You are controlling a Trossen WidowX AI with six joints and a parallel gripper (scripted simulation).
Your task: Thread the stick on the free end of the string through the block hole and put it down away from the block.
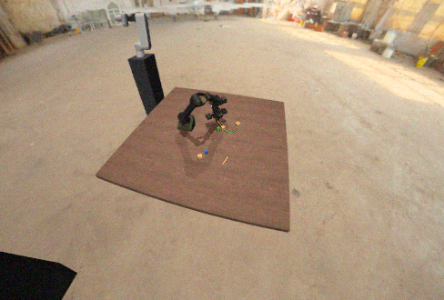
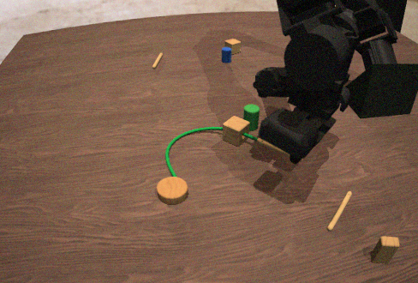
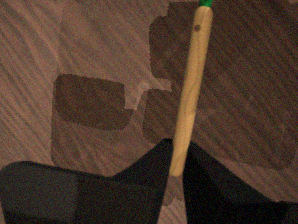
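My gripper tip is 30 mm short of the green cylinder, 110 mm to the left of it and 10 mm below it. Also, from my gripper tip: blue cylinder (360 mm to the right, 10 mm above); then thin wooden stick (30 mm ahead, 30 mm to the right, 10 mm above); then round wooden button (180 mm ahead, 20 mm to the left).
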